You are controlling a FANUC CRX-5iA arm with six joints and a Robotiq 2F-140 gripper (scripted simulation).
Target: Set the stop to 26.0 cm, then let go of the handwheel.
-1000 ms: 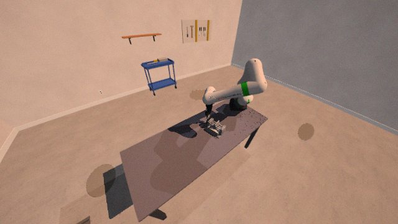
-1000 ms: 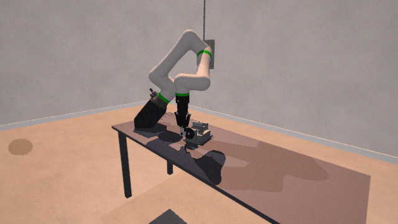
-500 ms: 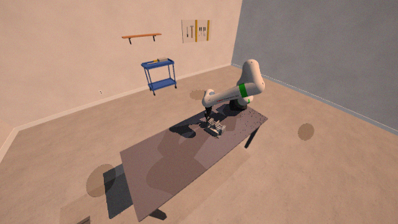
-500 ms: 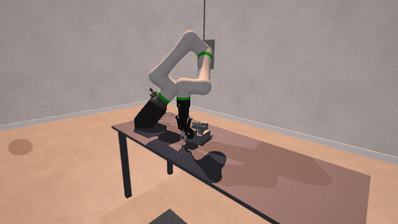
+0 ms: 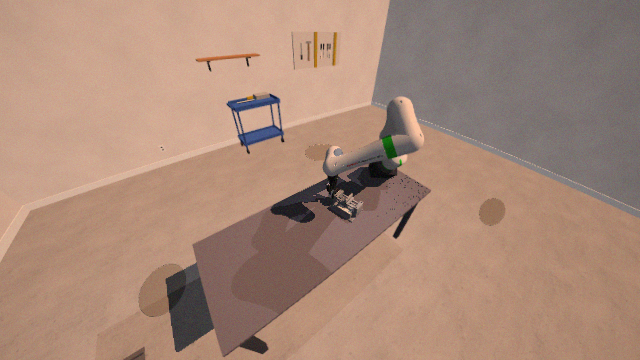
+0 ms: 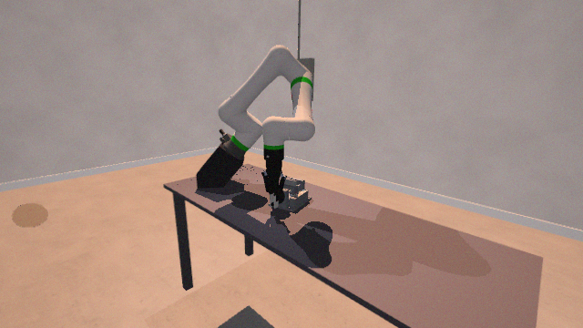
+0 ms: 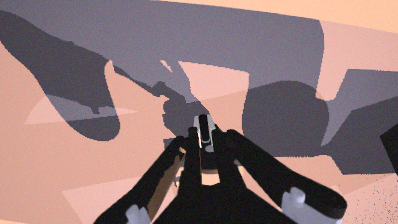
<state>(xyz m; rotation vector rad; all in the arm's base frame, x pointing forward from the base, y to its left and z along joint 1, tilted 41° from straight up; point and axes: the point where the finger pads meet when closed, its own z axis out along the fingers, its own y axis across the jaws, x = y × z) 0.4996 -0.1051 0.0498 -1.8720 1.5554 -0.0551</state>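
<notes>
The handwheel is 10 mm behind my hand, 20 mm to the left of it and 10 mm below it. The rest, counted from my hand: grey stop fixture 40 mm behind, 140 mm to the left, 30 mm above.
</notes>
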